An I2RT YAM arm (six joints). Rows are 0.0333 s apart.
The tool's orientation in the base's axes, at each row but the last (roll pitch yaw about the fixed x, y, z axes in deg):
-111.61, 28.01, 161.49
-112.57, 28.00, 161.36
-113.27, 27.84, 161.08
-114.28, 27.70, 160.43
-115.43, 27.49, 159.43
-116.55, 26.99, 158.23
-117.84, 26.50, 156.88
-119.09, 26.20, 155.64
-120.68, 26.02, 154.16
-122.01, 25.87, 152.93
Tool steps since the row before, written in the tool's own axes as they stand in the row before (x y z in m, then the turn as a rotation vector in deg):
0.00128, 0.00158, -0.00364, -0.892, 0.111, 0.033
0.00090, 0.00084, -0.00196, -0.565, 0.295, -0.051
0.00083, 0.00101, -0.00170, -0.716, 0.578, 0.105
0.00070, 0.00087, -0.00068, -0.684, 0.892, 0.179
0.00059, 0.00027, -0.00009, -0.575, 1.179, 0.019
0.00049, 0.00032, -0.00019, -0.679, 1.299, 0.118
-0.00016, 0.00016, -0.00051, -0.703, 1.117, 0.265
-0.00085, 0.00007, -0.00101, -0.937, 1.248, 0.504
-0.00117, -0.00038, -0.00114, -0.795, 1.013, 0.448
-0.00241, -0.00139, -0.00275, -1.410, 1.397, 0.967
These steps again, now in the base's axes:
0.00024, 0.00410, -0.00071, 0.801, -0.258, 0.317
-0.00006, 0.00227, -0.00044, 0.636, -0.045, 0.042
0.00005, 0.00205, -0.00061, 0.895, -0.167, -0.172
-0.00003, 0.00105, -0.00078, 1.027, -0.149, -0.467
-0.00033, 0.00034, -0.00045, 1.113, 0.105, -0.686
-0.00020, 0.00042, -0.00040, 1.250, 0.012, -0.774
0.00030, 0.00044, 0.00016, 1.148, -0.178, -0.681
0.00090, 0.00060, 0.00076, 1.372, -0.438, -0.785
0.00093, 0.00042, 0.00133, 1.135, -0.403, -0.640
0.00163, 0.00096, 0.00342, 1.753, -0.985, -0.912

